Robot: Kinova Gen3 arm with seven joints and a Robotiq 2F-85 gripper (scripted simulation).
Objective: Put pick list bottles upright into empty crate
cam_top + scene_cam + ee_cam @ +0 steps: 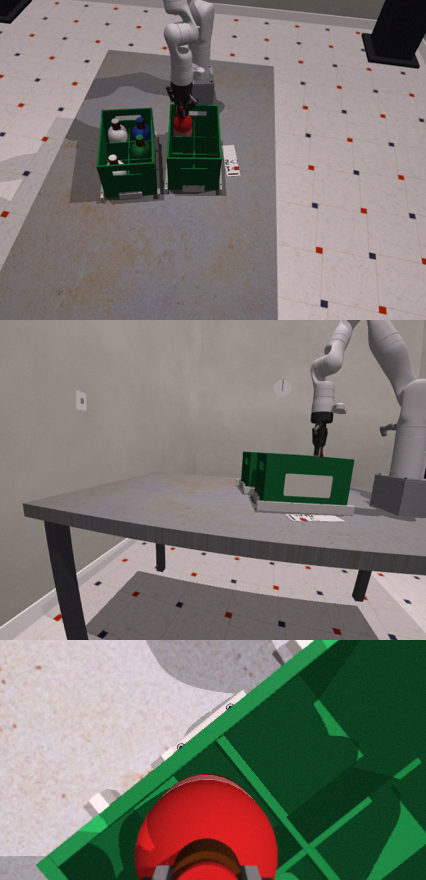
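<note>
The red-label bottle is 7 cm below my hand. Also, from my hand: green bottle 13 cm to the right, 13 cm ahead, 11 cm below; blue bottle 15 cm to the right, 11 cm below, 5 cm ahead; pick list 20 cm to the left, 19 cm below, 5 cm ahead.
</note>
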